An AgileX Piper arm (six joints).
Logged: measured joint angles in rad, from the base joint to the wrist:
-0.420, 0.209, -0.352, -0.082, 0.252, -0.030
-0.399, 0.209, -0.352, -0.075, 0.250, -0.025
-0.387, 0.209, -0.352, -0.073, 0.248, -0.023
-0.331, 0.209, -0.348, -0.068, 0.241, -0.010
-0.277, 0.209, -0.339, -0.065, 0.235, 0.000
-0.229, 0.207, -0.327, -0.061, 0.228, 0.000
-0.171, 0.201, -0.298, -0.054, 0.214, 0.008
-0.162, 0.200, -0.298, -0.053, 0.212, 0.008
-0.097, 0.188, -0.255, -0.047, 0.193, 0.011
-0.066, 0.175, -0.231, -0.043, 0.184, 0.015
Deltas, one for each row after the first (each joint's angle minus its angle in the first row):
0.021, 0.000, 0.000, 0.007, -0.002, 0.005
0.033, 0.000, 0.000, 0.009, -0.004, 0.007
0.089, 0.000, 0.004, 0.014, -0.011, 0.020
0.143, 0.000, 0.013, 0.017, -0.017, 0.030
0.191, -0.002, 0.025, 0.021, -0.024, 0.030
0.249, -0.008, 0.054, 0.028, -0.038, 0.038
0.258, -0.009, 0.054, 0.029, -0.040, 0.038
0.323, -0.021, 0.097, 0.035, -0.059, 0.041
0.354, -0.034, 0.121, 0.039, -0.068, 0.045

